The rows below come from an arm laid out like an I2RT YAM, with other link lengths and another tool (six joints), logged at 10 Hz.
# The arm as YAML. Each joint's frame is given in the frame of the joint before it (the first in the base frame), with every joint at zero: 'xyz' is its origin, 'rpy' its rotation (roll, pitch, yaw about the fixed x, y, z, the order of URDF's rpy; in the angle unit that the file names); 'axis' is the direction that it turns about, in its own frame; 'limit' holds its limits. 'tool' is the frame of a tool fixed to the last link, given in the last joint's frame.
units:
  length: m
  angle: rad
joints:
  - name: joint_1
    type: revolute
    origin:
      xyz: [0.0, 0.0, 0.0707]
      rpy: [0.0, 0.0, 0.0]
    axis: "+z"
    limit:
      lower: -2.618
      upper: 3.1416
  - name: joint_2
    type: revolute
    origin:
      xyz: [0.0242, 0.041, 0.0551]
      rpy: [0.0, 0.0, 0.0]
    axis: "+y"
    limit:
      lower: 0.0
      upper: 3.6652
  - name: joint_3
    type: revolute
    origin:
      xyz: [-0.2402, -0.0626, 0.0]
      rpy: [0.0, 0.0, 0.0]
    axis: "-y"
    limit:
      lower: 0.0
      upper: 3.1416
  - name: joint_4
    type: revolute
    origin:
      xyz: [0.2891, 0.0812, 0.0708]
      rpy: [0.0, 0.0, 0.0]
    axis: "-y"
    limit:
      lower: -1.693
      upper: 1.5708
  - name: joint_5
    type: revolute
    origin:
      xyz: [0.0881, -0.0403, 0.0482]
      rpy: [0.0, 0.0, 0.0]
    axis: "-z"
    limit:
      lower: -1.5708
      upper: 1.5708
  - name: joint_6
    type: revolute
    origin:
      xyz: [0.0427, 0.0, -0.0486]
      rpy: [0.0, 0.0, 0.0]
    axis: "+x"
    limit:
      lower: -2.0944
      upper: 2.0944
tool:
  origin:
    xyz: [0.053, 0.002, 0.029]
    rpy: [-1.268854, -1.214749, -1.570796]
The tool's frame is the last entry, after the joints.
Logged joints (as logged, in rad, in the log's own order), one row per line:
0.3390, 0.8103, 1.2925, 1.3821, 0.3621, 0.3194
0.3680, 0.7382, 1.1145, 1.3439, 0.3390, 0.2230
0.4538, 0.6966, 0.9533, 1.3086, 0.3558, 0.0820
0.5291, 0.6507, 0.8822, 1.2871, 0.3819, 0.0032
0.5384, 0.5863, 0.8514, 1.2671, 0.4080, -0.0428
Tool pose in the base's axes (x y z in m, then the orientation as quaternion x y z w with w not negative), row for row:
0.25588, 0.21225, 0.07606, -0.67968, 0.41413, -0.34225, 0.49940
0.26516, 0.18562, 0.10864, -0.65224, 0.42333, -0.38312, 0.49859
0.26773, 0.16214, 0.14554, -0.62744, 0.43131, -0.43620, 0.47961
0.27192, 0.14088, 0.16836, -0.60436, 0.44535, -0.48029, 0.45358
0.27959, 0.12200, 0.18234, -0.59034, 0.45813, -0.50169, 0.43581
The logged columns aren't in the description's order. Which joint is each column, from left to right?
Columns, left to right: joint_5, joint_1, joint_2, joint_6, joint_3, joint_4.
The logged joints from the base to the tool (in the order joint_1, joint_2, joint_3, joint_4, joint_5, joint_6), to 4 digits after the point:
0.8103, 1.2925, 0.3621, 0.3194, 0.3390, 1.3821
0.7382, 1.1145, 0.3390, 0.2230, 0.3680, 1.3439
0.6966, 0.9533, 0.3558, 0.0820, 0.4538, 1.3086
0.6507, 0.8822, 0.3819, 0.0032, 0.5291, 1.2871
0.5863, 0.8514, 0.4080, -0.0428, 0.5384, 1.2671

